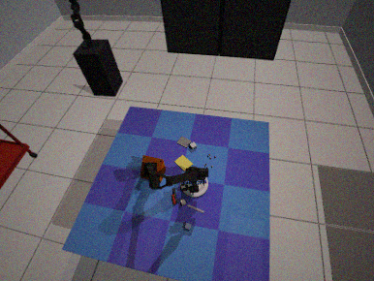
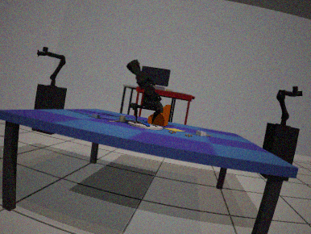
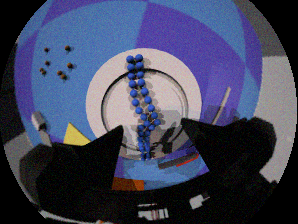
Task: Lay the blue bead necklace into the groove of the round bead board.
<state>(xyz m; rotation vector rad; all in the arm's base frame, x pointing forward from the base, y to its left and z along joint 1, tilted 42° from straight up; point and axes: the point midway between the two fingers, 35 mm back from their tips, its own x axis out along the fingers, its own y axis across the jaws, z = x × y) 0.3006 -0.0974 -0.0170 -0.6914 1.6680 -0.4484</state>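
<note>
My gripper tip is 10 mm to the right of the round white bead board and 10 mm above it. Also, from my gripper tip: red-handled tool (120 mm behind, 110 mm to the right, 20 mm below); then yellow card (100 mm behind, 180 mm to the left, 20 mm below); then thin pale stick (30 mm ahead, 170 mm to the right, 20 mm below).
</note>
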